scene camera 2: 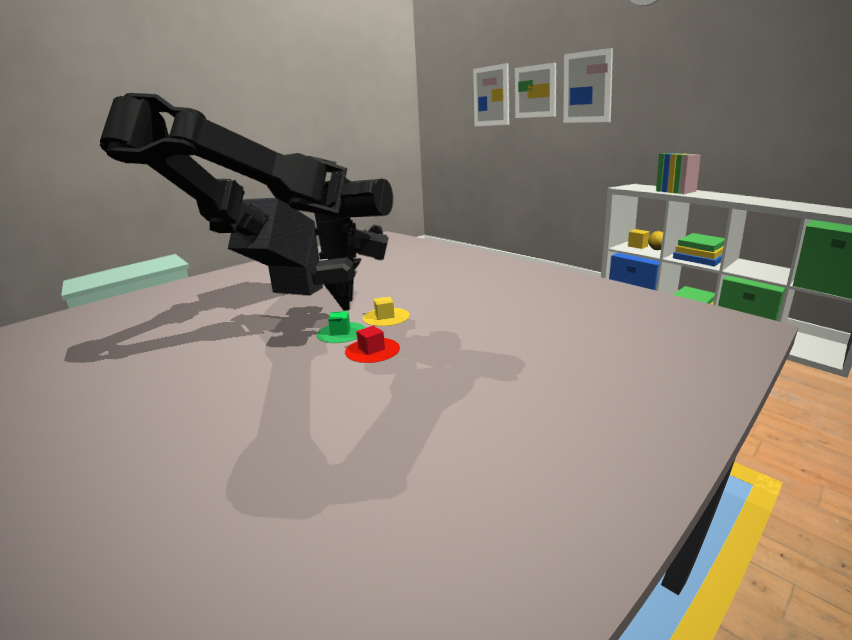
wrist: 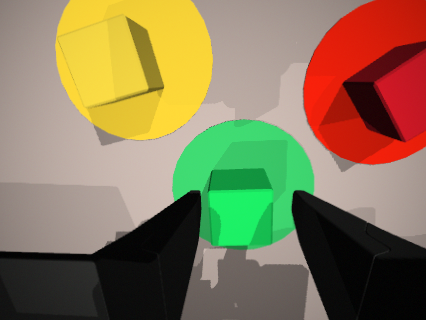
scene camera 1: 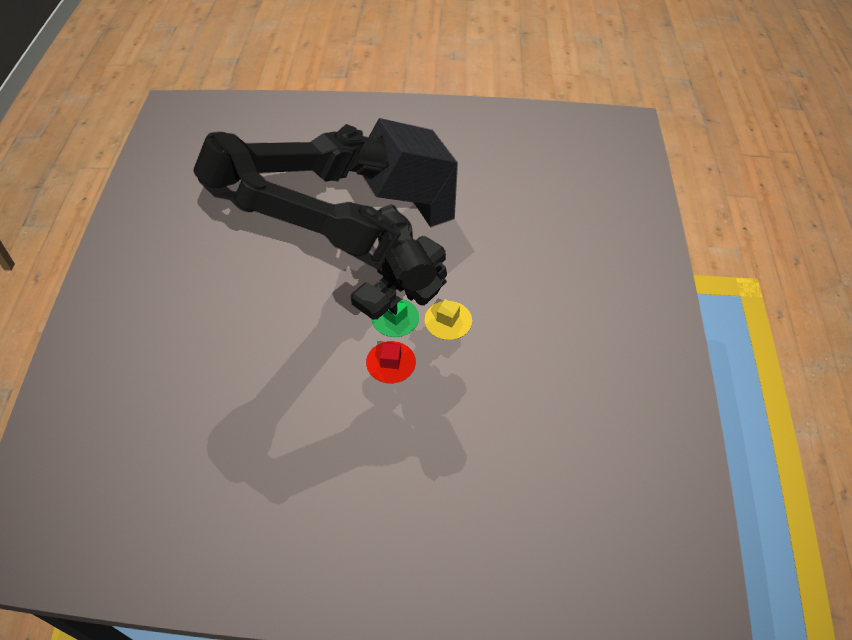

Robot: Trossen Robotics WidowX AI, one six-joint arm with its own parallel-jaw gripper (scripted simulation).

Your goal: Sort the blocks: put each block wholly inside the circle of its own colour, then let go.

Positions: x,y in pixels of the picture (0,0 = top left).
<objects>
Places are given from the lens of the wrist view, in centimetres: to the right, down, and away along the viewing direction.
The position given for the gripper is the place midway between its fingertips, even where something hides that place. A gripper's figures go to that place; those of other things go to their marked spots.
gripper (wrist: pixel 246 200): 1, 2, 11
green block (wrist: pixel 240 201): 1, 2, 13
yellow block (wrist: pixel 112 60): -4, -4, 11
</objects>
